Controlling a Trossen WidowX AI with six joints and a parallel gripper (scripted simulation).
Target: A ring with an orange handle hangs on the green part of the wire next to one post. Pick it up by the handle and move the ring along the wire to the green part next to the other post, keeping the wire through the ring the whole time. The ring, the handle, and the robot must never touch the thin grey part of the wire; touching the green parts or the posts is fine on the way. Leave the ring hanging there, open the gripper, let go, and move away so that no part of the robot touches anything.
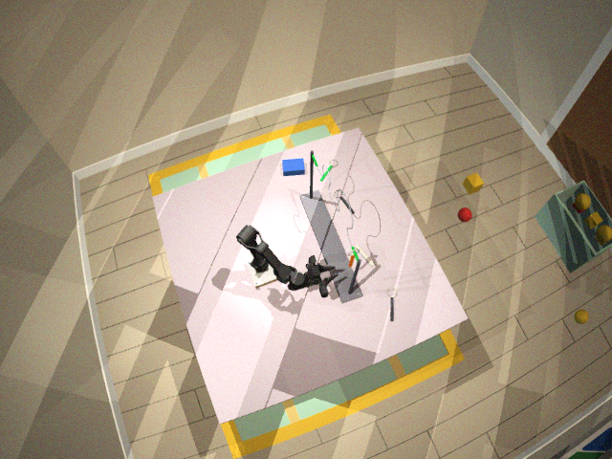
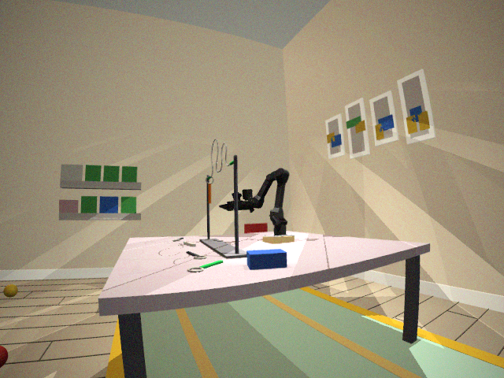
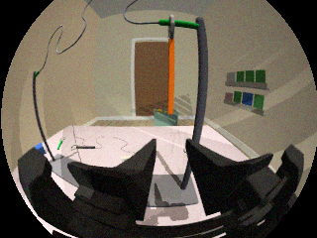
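Right now my gripper tip is 6 cm short of the orange-handled ring and 12 cm below it. Round my gripper tip: white stick (20 cm ahead, 12 cm to the left, 21 cm below); then dark-handled ring (26 cm ahead, 15 cm to the right, 22 cm below); then green-handled ring (18 cm ahead, 68 cm to the left, 22 cm below).
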